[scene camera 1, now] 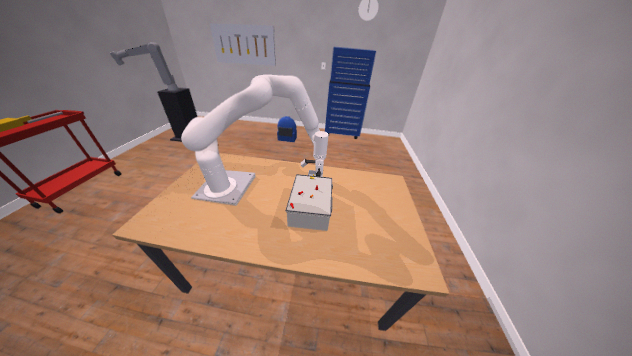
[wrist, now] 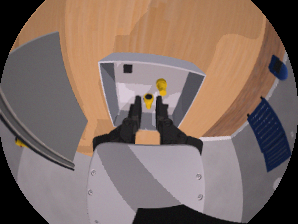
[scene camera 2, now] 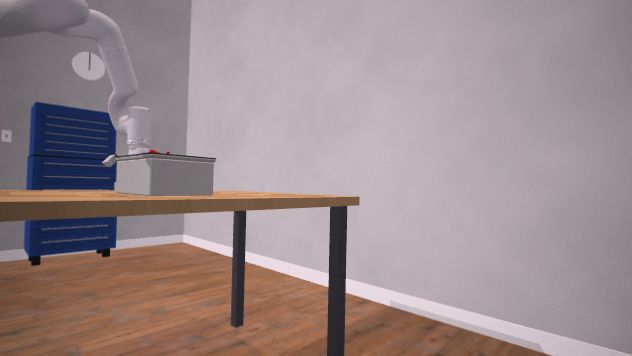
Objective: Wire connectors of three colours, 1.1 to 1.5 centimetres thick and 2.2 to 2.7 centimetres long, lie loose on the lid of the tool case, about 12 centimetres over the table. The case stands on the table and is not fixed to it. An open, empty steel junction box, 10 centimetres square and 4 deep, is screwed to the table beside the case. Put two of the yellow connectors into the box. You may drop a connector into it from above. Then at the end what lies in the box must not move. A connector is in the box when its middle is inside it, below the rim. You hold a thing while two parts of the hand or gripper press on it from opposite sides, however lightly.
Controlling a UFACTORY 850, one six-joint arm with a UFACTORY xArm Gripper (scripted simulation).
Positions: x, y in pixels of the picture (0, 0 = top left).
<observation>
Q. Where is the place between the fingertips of the gripper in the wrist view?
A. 148, 102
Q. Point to a tool case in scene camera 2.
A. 151, 174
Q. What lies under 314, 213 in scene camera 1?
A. A tool case.
</observation>
